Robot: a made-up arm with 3 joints. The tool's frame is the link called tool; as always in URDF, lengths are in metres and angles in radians.
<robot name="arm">
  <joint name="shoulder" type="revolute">
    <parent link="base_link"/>
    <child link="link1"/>
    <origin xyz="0 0 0.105" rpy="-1.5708 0 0"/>
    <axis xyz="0 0 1"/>
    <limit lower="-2.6" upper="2.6" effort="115" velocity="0.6"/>
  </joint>
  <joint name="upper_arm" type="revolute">
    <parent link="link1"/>
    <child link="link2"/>
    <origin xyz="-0.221 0.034 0.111" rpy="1.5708 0 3.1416"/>
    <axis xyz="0 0 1"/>
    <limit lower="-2.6" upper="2.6" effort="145" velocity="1.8"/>
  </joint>
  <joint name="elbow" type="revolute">
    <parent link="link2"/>
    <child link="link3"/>
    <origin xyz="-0.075 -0.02 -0.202" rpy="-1.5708 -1.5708 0"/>
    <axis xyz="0 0 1"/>
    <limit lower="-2.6" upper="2.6" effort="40" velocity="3"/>
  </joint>
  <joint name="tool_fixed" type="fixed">
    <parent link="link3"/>
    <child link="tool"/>
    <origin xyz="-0.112 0.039 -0.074" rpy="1.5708 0 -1.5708"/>
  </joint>
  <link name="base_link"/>
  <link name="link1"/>
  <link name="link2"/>
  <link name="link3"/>
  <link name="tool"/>
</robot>
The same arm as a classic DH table. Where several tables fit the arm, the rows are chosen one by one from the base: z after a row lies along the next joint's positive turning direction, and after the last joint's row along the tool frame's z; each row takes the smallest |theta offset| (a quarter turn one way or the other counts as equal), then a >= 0, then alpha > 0; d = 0 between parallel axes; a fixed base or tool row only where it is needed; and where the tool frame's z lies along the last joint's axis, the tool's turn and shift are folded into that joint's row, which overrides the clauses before.
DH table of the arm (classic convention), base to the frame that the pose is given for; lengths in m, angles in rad. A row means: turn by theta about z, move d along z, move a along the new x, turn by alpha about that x. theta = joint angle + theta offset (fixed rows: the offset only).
base (fixed): theta0 0.0000; d 0.1050; a 0.0000; alpha -1.5708
shoulder: theta0 0.0000; d 0.1110; a -0.2210; alpha -1.5708
upper_arm: theta0 0.0000; d -0.1680; a 0.0750; alpha 1.5708
elbow: theta0 0.0000; d -0.0940; a -0.0390; alpha 1.5708
tool (fixed): theta0 0.0000; d 0.1120; a 0.0000; alpha 0.0000
Joint limits (rad, base to tool): -2.6000..2.6000 -2.6000..2.6000 -2.6000..2.6000

